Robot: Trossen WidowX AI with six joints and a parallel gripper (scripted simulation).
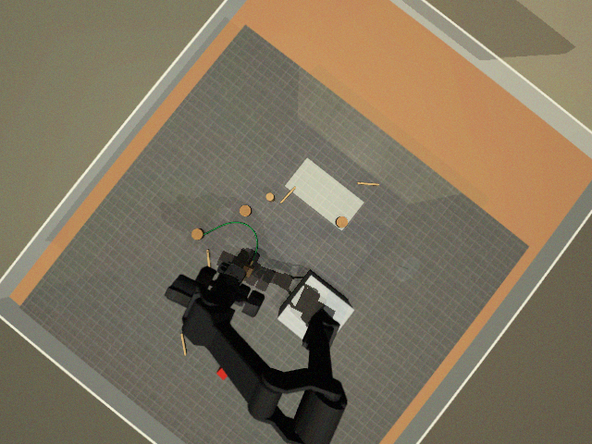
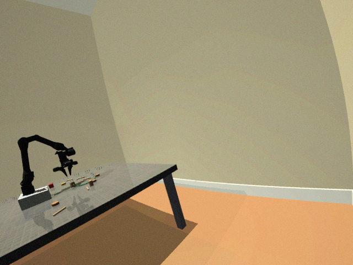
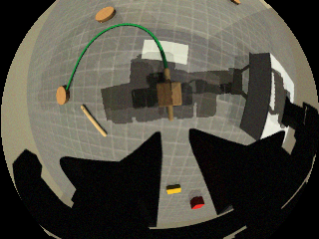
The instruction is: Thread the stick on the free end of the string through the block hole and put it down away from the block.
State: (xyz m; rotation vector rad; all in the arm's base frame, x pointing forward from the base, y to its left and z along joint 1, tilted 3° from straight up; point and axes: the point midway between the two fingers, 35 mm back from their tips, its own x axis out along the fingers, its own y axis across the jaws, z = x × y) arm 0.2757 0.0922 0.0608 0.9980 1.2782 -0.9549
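My gripper tip is now 7 cm above the wooden block, 3 cm to the left of it and 1 cm short of it. From my gripper tip the other things lie so: yellow cube (19 cm to the left, 8 cm below, 7 cm behind); then round button (22 cm ahead, 8 cm below, 1 cm to the left); then thin wooden stick (7 cm below, 4 cm to the right, 1 cm ahead).
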